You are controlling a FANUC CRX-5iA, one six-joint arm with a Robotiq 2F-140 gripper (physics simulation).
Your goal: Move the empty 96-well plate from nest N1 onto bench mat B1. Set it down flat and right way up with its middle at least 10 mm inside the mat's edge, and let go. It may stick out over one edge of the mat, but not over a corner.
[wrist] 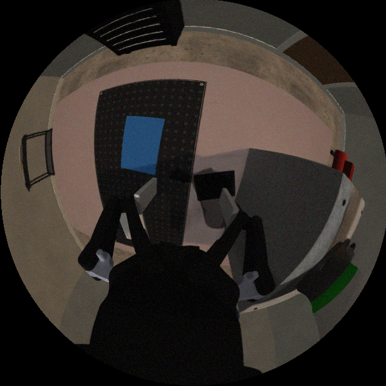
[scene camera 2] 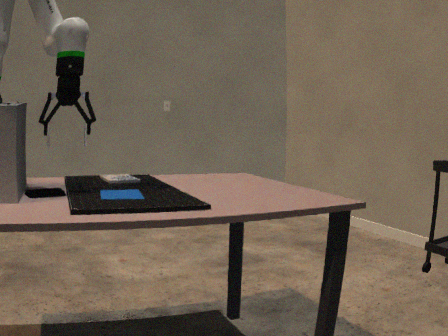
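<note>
The 96-well plate is a pale flat block lying level at the back of the black perforated board; nest N1 under it cannot be made out. In the wrist view a pale part of the plate shows behind the left finger's linkage, mostly hidden. The blue bench mat B1 lies flat on the board, bare, nearer scene camera 2 than the plate. My gripper is open and empty, pointing down high above the table, left of the plate in the scene view.
The black board lies on the pink table. A small black block is beside it. A tall grey block stands beyond that. A dark cart stands off the table.
</note>
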